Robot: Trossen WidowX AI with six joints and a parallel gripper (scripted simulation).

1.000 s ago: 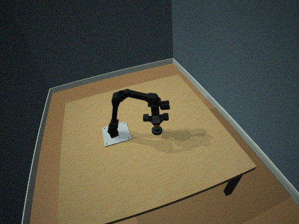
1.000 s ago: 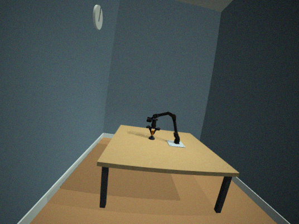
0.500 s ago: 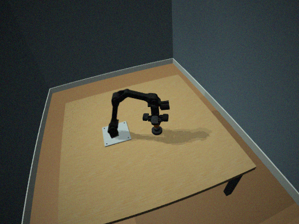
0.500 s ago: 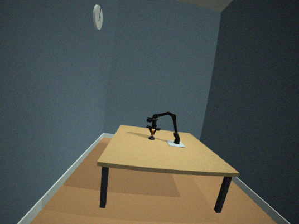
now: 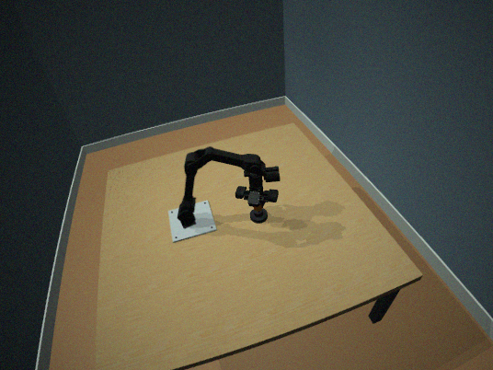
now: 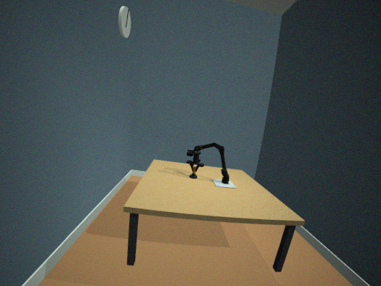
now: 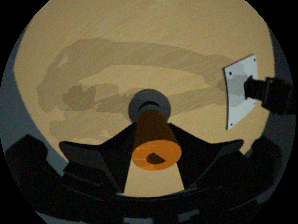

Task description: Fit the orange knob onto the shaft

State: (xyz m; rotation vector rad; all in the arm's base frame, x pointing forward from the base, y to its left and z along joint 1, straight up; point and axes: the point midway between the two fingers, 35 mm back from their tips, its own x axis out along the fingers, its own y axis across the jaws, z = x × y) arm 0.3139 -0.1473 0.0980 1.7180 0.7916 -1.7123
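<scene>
The orange knob lies 20 mm above my gripper tip. The rest, counted from my gripper tip: dark round pedestal: 40 mm below.
</scene>
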